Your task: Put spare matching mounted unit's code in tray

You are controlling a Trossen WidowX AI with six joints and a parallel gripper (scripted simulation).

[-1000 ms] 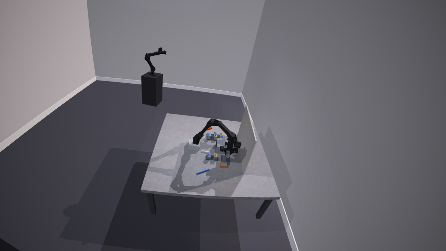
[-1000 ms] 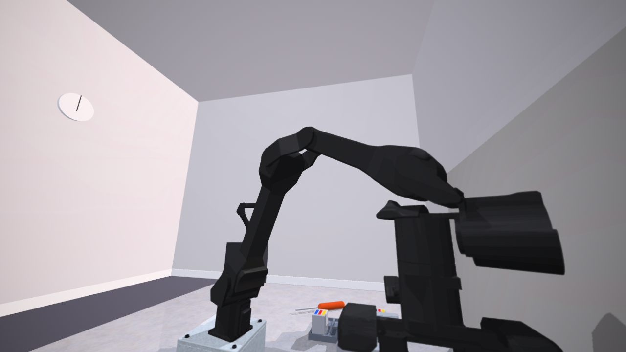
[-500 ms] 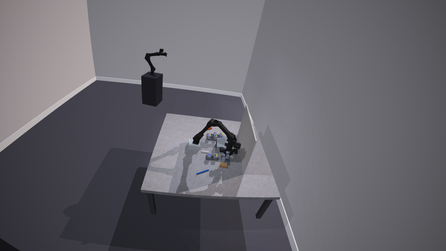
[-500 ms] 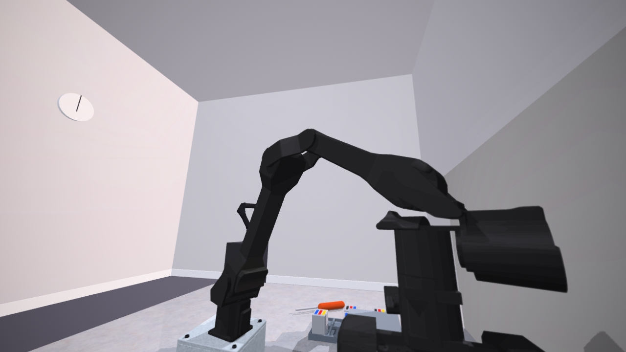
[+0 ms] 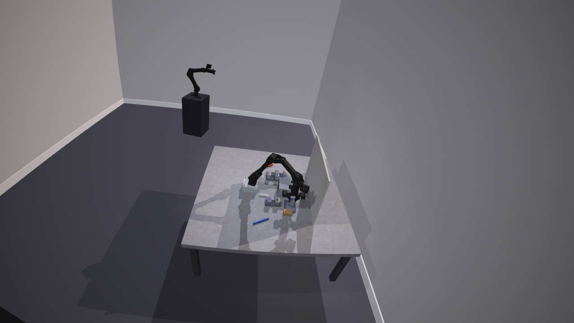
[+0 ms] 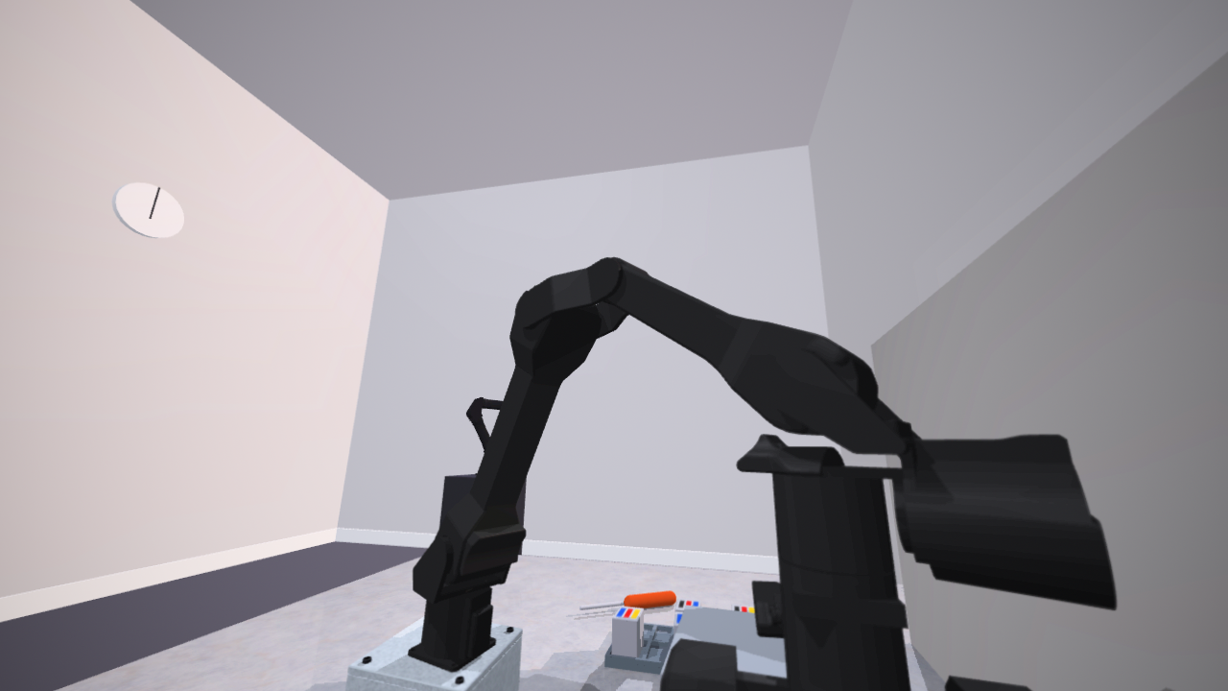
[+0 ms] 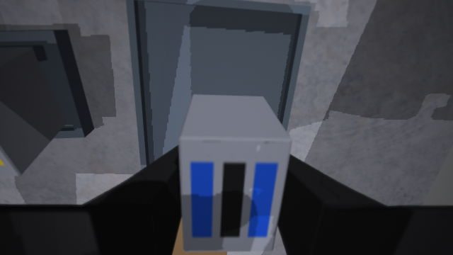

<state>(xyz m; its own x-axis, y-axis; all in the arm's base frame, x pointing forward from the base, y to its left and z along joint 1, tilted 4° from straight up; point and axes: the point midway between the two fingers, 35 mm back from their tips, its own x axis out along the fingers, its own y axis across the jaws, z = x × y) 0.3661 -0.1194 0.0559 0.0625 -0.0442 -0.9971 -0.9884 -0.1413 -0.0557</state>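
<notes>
Right now my gripper tip is 1 cm past the dark grey tray and 5 cm above it. Round my gripper tip: small tan block: 2 cm behind, 9 cm to the right, 4 cm below; then upright grey panel: 16 cm ahead, 20 cm to the left, 17 cm above; then mounted unit: 9 cm behind, 18 cm to the left.
</notes>
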